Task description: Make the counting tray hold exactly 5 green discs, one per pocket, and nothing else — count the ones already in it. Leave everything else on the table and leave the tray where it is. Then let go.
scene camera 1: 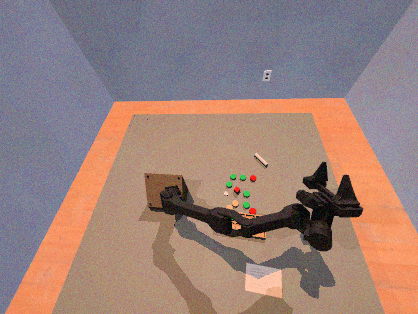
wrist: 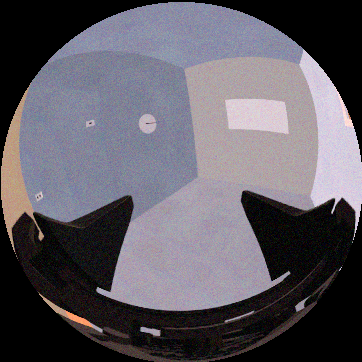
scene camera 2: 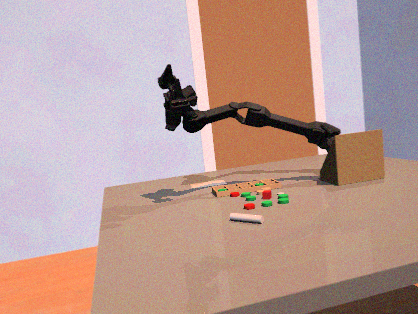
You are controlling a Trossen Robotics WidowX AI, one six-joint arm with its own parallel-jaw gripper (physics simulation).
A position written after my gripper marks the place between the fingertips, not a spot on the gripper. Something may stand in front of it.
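My gripper (scene camera 1: 334, 167), (wrist: 187, 198) and (scene camera 2: 173, 71): open, grasp empty.
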